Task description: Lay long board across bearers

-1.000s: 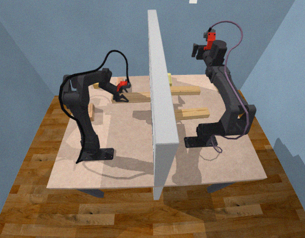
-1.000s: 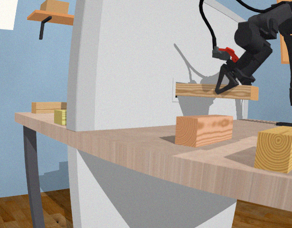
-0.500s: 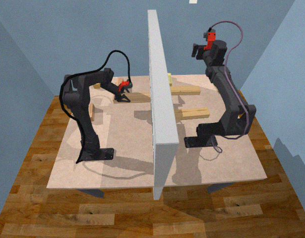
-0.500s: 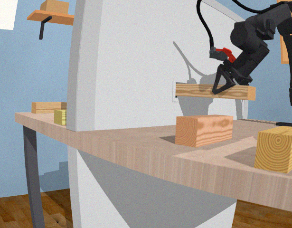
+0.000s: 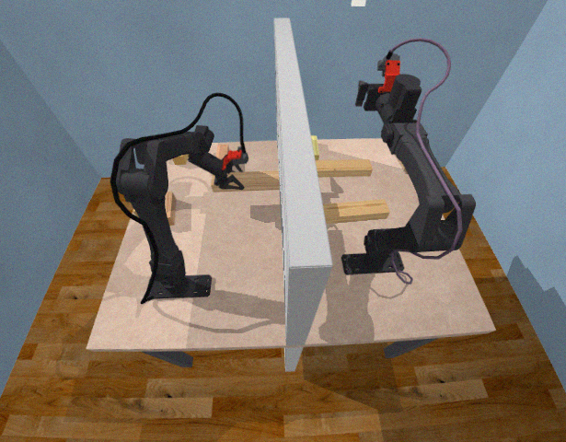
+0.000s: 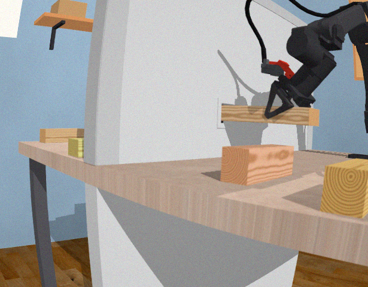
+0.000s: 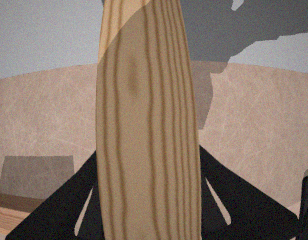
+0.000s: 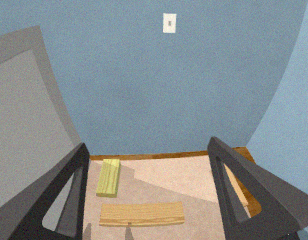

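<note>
The long board is 5 cm to the right of my left hand. Also, from my left hand: orange block (22 cm ahead, 9 cm to the left, 8 cm below); yellow block (31 cm ahead, 27 cm to the left, 8 cm below); yellow-green offcut (31 cm to the right, 25 cm ahead, 9 cm below).
</note>
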